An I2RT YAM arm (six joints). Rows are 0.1 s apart.
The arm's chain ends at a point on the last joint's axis. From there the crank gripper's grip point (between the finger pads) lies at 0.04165 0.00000 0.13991 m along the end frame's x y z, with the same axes.
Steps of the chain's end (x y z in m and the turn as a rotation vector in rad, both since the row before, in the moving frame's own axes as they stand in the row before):
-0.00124, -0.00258, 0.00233, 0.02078, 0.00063, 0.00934
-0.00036, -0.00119, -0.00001, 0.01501, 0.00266, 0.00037
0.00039, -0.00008, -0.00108, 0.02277, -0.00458, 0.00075
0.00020, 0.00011, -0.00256, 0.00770, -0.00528, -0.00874
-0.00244, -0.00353, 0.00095, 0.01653, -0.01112, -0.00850
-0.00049, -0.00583, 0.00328, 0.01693, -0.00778, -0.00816
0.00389, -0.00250, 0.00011, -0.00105, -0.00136, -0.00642
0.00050, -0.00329, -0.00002, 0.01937, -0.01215, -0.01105
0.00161, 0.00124, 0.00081, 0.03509, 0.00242, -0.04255
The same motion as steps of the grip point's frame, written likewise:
-0.00114, -0.00510, 0.00228, 0.02078, 0.00063, 0.00934
0.00001, -0.00327, -0.00014, 0.01501, 0.00266, 0.00037
-0.00025, -0.00324, -0.00093, 0.02277, -0.00458, 0.00075
-0.00055, -0.00133, -0.00235, 0.00770, -0.00528, -0.00874
-0.00401, -0.00619, 0.00138, 0.01653, -0.01112, -0.00850
-0.00159, -0.00854, 0.00358, 0.01693, -0.00778, -0.00816
0.00370, -0.00262, 0.00017, -0.00105, -0.00136, -0.00642
-0.00122, -0.00646, 0.00044, 0.01937, -0.01215, -0.01105
0.00181, -0.00544, 0.00059, 0.03509, 0.00242, -0.04255

